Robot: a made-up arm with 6 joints.
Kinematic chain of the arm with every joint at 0, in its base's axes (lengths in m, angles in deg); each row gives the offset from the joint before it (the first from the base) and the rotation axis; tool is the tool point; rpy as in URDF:
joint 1: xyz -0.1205 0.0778 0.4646 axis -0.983 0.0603 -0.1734
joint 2: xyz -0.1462 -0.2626 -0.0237 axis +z
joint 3: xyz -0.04 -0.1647 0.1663 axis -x
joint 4: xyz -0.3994 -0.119 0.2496 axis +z
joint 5: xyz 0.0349 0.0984 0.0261 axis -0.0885 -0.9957 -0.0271
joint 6: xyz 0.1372 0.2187 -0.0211 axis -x
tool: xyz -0.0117 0.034 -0.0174 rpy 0 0 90
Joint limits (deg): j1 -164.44..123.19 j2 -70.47..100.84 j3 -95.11..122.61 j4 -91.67..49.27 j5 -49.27..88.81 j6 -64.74..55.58
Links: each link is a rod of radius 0.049 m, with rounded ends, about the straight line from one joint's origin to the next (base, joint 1, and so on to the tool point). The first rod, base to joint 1, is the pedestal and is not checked.
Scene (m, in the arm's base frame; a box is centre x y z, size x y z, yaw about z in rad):
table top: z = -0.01
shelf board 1: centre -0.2 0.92 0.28 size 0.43 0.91 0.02 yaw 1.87
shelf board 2: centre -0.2 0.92 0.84 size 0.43 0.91 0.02 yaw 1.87
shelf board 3: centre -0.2 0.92 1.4 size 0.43 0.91 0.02 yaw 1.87
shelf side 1: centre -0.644 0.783 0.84 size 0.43 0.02 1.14 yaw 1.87
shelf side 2: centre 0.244 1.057 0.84 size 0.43 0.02 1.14 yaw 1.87
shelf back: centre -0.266 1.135 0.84 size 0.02 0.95 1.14 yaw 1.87
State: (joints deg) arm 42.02 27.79 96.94 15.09 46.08 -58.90
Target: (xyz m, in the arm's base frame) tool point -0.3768 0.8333 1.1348
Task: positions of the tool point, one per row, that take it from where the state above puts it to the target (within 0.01 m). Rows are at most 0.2 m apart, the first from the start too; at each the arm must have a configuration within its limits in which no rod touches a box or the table.
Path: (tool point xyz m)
1: -0.7416 -0.1130 0.6548
2: -0.7390 -0.0361 0.7678
3: -0.7120 0.0519 0.8870
4: -0.6515 0.1515 0.9990
5: -0.5540 0.2601 1.0881
6: -0.4223 0.3715 1.1376
7: -0.2663 0.4749 1.1348
8: -0.3165 0.5473 1.1566
9: -0.3520 0.6305 1.1674
10: -0.3721 0.7260 1.1624
11: -0.3768 0.8333 1.1348

